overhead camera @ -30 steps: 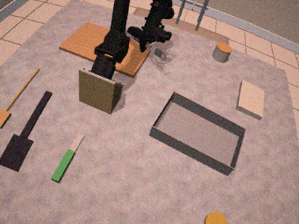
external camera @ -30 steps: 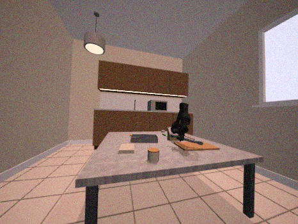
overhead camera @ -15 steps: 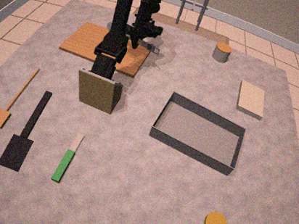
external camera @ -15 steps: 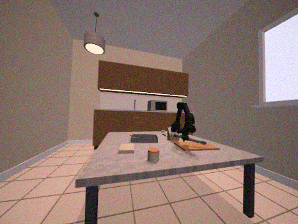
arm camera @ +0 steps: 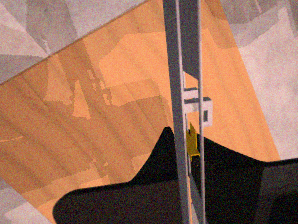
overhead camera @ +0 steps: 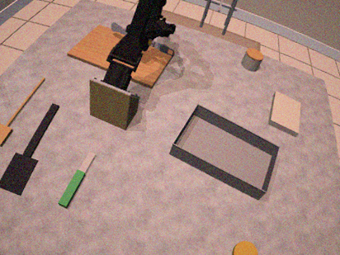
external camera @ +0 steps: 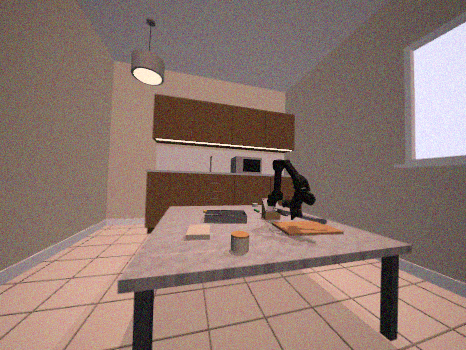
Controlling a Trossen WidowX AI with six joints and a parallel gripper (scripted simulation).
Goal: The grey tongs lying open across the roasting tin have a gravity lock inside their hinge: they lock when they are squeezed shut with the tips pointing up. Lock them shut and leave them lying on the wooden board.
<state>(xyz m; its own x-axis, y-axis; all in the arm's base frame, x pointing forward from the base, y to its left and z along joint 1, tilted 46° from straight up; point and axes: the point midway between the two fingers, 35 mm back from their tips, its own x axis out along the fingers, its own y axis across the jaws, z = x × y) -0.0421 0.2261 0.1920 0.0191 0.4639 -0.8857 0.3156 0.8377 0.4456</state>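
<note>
The wooden board is 90 mm behind my gripper tip and 50 mm below it. From my gripper tip the other things lie so: roasting tin (410 mm ahead, 240 mm to the right, 30 mm below); orange-lidded canister (380 mm ahead, 290 mm to the left, 30 mm below); yellow lock slider (10 mm ahead, 10 mm to the left, 40 mm above).
</note>
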